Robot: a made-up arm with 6 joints. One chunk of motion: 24 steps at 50 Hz.
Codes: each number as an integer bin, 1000 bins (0 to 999) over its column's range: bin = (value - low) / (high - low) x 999, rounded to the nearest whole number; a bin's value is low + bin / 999 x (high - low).
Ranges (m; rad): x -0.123..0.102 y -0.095..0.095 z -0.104..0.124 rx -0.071..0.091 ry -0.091..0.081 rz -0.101..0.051
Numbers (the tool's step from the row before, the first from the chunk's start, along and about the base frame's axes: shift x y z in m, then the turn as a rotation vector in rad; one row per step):
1: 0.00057 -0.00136 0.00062 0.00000 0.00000 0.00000
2: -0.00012 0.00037 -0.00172 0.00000 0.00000 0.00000
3: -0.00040 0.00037 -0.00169 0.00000 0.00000 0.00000
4: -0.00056 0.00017 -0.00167 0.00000 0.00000 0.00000
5: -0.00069 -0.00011 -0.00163 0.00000 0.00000 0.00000
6: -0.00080 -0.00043 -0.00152 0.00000 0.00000 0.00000
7: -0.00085 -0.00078 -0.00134 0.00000 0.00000 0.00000
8: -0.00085 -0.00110 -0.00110 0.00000 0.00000 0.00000
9: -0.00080 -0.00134 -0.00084 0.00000 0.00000 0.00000
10: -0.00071 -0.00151 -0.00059 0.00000 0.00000 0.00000
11: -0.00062 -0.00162 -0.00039 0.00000 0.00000 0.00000
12: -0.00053 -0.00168 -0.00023 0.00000 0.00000 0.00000
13: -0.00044 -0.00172 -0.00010 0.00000 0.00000 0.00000
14: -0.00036 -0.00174 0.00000 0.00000 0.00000 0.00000
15: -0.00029 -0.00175 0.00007 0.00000 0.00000 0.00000
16: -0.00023 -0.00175 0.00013 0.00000 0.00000 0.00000
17: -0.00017 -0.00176 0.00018 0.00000 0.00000 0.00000
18: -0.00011 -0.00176 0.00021 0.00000 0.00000 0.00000
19: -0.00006 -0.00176 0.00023 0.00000 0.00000 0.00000
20: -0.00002 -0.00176 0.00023 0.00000 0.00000 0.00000
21: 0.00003 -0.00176 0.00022 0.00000 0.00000 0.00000
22: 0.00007 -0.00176 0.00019 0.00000 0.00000 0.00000
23: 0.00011 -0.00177 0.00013 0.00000 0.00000 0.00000
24: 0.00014 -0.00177 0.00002 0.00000 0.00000 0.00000
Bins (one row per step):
1: 549 492 458 438 529 664
2: 546 501 448 438 529 664
3: 544 501 448 438 529 664
4: 544 500 448 438 529 664
5: 543 499 449 438 529 664
6: 543 497 449 438 529 664
7: 542 495 450 438 529 664
8: 542 494 451 438 529 664
9: 543 492 452 438 529 664
10: 543 492 453 438 529 664
11: 543 491 454 438 529 664
12: 544 491 455 438 529 664
13: 544 490 455 438 529 664
14: 545 490 456 438 529 664
15: 545 490 456 438 529 664
16: 545 490 456 438 529 664
17: 545 490 456 438 529 664
18: 546 490 457 438 529 664
19: 546 490 457 438 529 664
20: 546 490 457 438 529 664
21: 546 490 457 438 529 664
22: 546 490 457 438 529 664
23: 547 490 456 438 529 664
24: 547 490 456 438 529 664

